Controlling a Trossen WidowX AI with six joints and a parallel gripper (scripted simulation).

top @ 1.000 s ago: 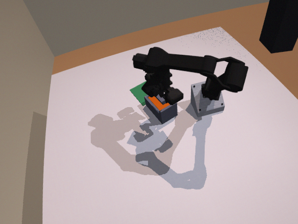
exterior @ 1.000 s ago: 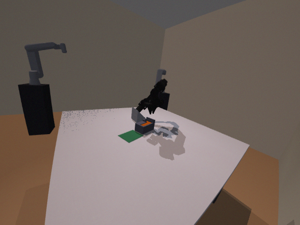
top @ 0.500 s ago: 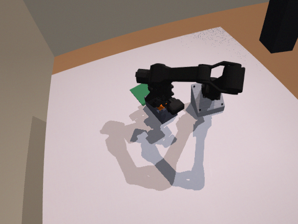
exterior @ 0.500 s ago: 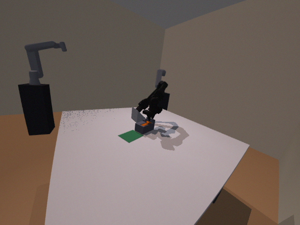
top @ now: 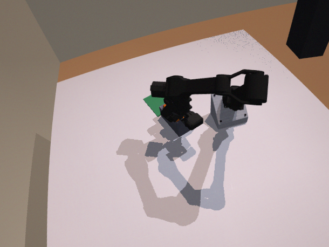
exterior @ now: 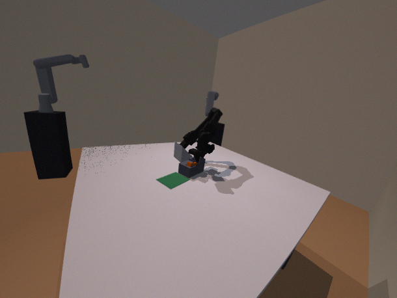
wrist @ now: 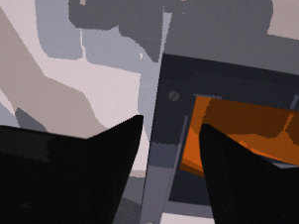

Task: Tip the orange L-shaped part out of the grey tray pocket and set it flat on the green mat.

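Right now my gripper tip is 5 cm to the left of the orange L-shaped part, 2 cm short of it and 1 cm above it. From my gripper tip the other things lie so: green mat: 20 cm to the right, 9 cm ahead, 7 cm below.
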